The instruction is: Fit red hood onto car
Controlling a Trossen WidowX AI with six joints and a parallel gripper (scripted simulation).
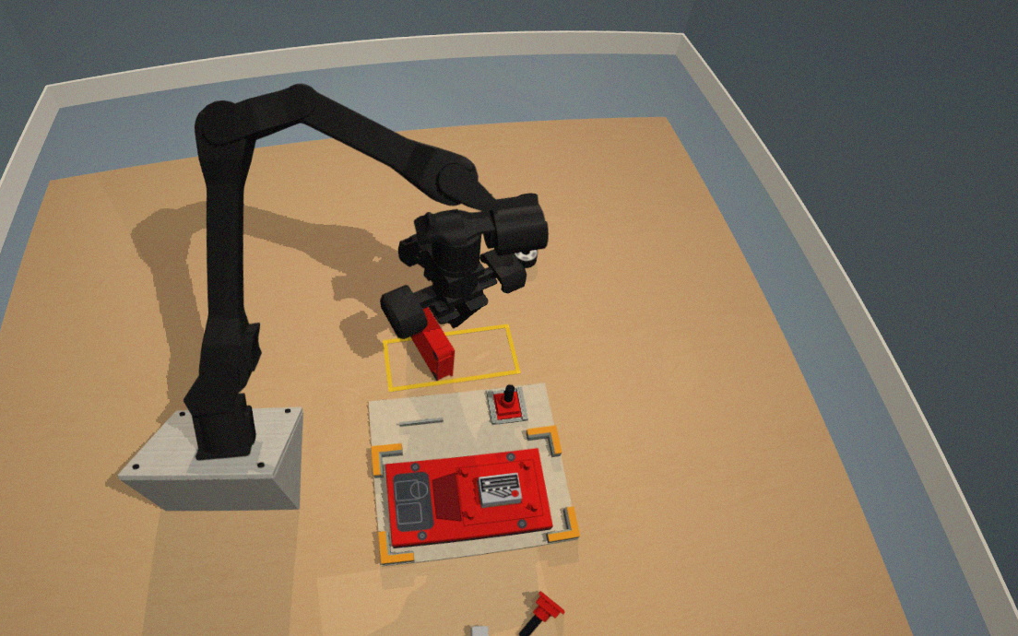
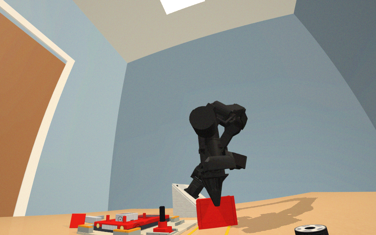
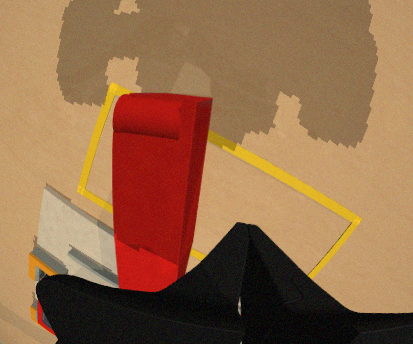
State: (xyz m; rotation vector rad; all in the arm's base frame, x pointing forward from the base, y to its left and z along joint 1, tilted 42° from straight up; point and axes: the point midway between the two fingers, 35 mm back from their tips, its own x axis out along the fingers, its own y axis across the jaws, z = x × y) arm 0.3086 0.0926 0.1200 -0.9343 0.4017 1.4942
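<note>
The red hood is 3 cm behind my gripper tip, 2 cm below it and 1 cm to the right of it. Round my gripper tip: grey holder: 11 cm to the right, 5 cm ahead, 2 cm below; black wheel: 14 cm to the left, 14 cm ahead, 4 cm below; grey engine block: 23 cm to the right, 3 cm below, 2 cm ahead.
</note>
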